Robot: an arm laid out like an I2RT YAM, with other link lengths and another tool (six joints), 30 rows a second.
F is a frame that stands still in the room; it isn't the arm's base.
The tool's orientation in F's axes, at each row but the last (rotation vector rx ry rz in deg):
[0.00, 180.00, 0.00]
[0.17, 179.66, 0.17]
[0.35, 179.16, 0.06]
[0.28, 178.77, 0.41]
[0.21, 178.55, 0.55]
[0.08, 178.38, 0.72]
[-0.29, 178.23, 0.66]
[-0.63, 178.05, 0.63]
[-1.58, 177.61, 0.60]
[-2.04, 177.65, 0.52]
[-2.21, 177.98, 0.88]
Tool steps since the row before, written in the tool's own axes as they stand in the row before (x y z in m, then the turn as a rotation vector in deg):
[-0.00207, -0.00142, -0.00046, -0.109, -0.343, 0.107]
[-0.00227, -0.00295, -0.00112, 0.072, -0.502, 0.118]
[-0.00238, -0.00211, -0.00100, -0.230, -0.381, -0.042]
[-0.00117, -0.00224, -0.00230, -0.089, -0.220, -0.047]
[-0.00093, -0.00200, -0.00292, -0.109, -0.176, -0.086]
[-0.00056, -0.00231, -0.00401, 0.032, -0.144, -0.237]
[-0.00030, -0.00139, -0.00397, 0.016, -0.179, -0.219]
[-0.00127, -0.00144, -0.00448, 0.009, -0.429, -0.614]
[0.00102, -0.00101, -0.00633, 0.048, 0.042, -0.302]
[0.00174, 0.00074, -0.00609, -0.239, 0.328, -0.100]
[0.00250, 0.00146, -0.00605, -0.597, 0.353, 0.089]
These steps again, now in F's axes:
[0.00207, -0.00142, 0.00046, 0.109, -0.343, -0.107]
[0.00226, -0.00296, 0.00113, -0.072, -0.502, -0.119]
[0.00236, -0.00212, 0.00103, 0.228, -0.382, 0.045]
[0.00111, -0.00225, 0.00231, 0.087, -0.220, 0.048]
[0.00085, -0.00202, 0.00293, 0.106, -0.177, 0.088]
[0.00044, -0.00234, 0.00401, -0.039, -0.146, 0.235]
[0.00018, -0.00142, 0.00397, -0.022, -0.181, 0.217]
[0.00113, -0.00146, 0.00451, -0.027, -0.433, 0.610]
[-0.00126, -0.00107, 0.00628, -0.061, 0.039, 0.300]
[-0.00200, 0.00066, 0.00602, 0.227, 0.333, 0.111]
[-0.00275, 0.00134, 0.00597, 0.591, 0.369, -0.065]

